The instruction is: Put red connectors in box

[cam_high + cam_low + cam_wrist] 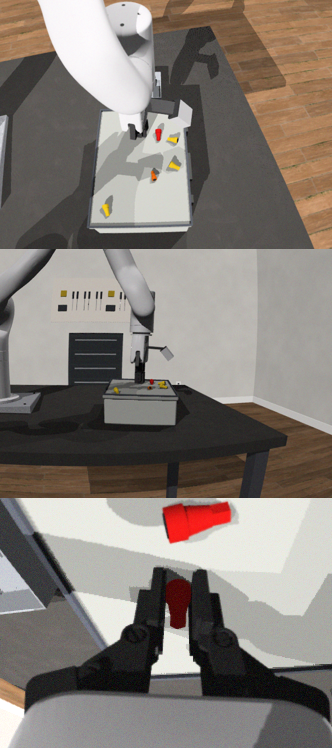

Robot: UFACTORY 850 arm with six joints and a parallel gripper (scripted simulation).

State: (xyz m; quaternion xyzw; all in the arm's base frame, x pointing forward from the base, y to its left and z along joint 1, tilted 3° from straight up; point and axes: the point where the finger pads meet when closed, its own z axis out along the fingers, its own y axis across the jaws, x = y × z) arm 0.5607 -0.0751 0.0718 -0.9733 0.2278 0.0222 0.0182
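My hand is 5 cm short of the steel junction box, 19 cm to the right of it and 11 cm above it. Also, from my hand: tool case: 2 cm behind, 8 cm to the right, 4 cm below; orange connector: 12 cm to the right, 2 cm below.
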